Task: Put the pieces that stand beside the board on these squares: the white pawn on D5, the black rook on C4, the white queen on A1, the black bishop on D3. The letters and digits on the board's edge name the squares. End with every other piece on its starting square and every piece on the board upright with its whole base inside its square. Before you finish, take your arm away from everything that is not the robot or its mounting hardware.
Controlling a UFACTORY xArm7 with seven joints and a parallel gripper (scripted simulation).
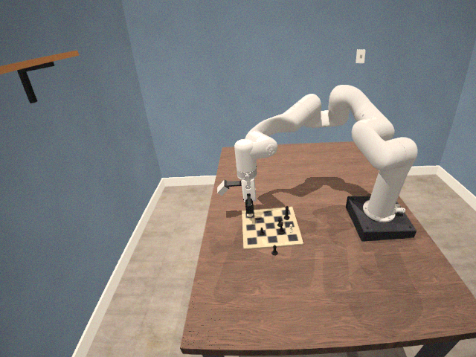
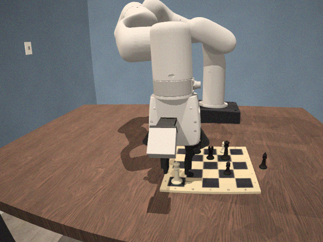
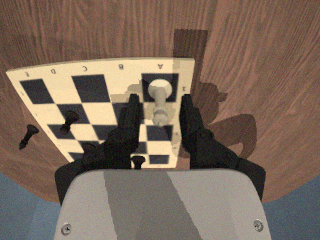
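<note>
The white queen lies 2 cm below my hand. The rest, counted from my hand: black pawn (11 cm to the left, 6 cm behind, 3 cm below); white pawn (17 cm behind, 8 cm to the left, 3 cm below); chessboard (9 cm behind, 6 cm to the left, 5 cm below).
</note>
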